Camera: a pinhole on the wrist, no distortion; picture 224 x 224 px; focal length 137.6 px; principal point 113.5 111.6 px. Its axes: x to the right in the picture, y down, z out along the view. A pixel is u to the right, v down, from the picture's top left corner.
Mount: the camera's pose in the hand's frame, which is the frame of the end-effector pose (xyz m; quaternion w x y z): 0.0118 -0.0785 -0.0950 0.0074 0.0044 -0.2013 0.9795
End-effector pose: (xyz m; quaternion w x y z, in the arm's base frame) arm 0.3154 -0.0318 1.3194 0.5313 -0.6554 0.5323 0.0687
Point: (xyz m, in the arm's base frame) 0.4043 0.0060 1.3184
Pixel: 113 37
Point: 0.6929 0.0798 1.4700
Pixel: 121 165
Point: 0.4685 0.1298 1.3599
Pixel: 153 77
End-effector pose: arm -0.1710 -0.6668 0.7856 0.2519 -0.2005 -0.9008 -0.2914
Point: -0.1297 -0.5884 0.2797
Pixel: 208 72
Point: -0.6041 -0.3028 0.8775
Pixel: outside the picture
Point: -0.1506 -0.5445 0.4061
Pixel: 193 46
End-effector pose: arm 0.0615 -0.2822 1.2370 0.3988 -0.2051 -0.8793 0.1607
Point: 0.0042 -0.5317 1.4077
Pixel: outside the picture
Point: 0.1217 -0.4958 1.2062
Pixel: outside the picture
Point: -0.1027 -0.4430 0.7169
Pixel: 211 11
